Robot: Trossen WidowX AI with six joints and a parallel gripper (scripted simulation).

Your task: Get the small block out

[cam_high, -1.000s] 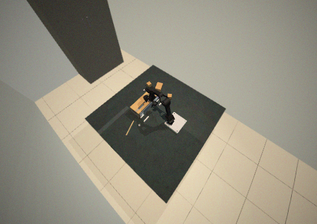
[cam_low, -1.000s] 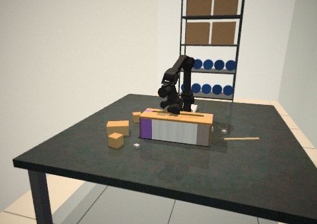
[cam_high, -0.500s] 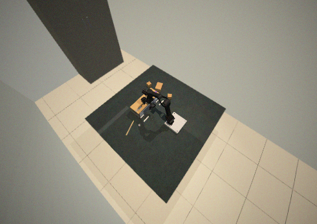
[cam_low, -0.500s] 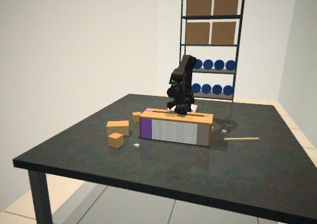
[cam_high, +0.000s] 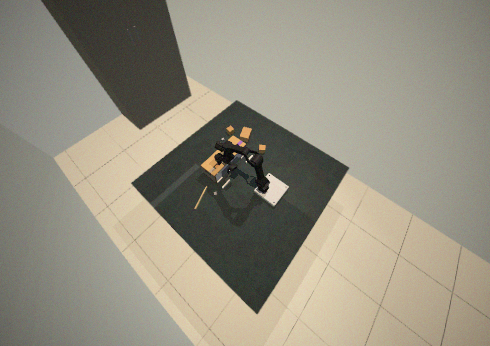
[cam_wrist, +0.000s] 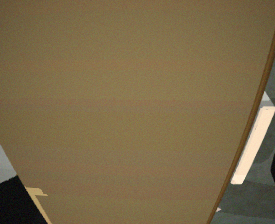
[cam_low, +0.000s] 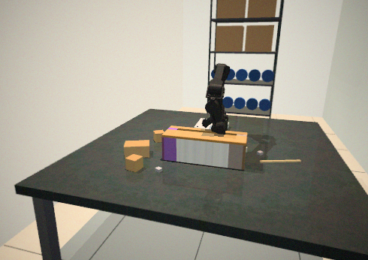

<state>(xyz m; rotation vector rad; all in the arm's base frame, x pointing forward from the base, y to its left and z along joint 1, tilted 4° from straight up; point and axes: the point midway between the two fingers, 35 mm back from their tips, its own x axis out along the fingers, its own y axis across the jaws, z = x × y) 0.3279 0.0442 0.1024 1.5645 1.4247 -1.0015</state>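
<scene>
The small tan block is 60 mm ahead of my gripper tip and 20 mm to the left of it. From my gripper tip the other things lie so: thin wooden stick (260 mm to the left, 80 mm below, 30 mm ahead); then box (90 mm to the right, 30 mm ahead, 20 mm below).
</scene>
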